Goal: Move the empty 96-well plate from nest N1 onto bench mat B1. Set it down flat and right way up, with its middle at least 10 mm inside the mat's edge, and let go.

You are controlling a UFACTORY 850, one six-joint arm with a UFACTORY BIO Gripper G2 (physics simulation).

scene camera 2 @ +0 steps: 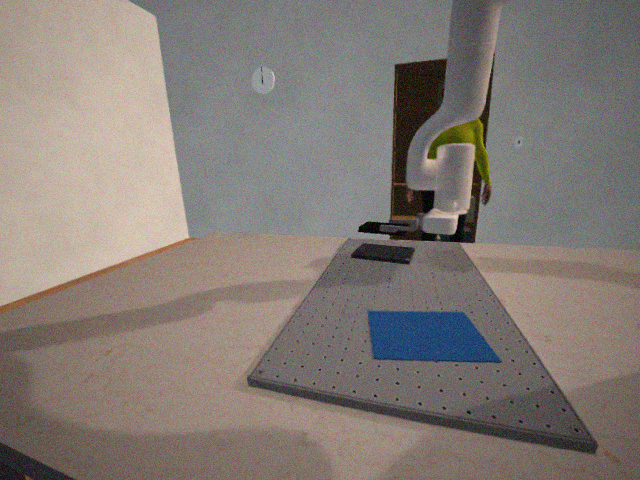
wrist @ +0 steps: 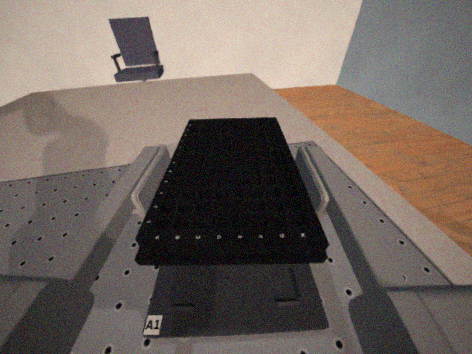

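The black 96-well plate [scene camera 2: 370, 226] [wrist: 232, 200] is held level and right way up in the air above the nest. Its row letters show along the near edge in the wrist view. My gripper [scene camera 2: 390, 227] [wrist: 231, 180] is shut on the plate, with one finger pad along each long side. The dark nest N1 [scene camera 2: 382, 253] [wrist: 240, 317] lies below the plate, with an A1 label at its corner in the wrist view. The plate hides part of the nest there. The blue bench mat B1 [scene camera 2: 429, 335] lies flat in scene camera 2; it does not show in the wrist view.
A grey perforated board [scene camera 2: 320, 356] [wrist: 45, 200] carries the nest at its far end and the mat toward its near end. It lies on a pale table [scene camera 2: 155, 372] [wrist: 150, 110]. A person in a green top [scene camera 2: 483, 149] stands behind the arm. A chair [wrist: 135, 45] stands beyond the table.
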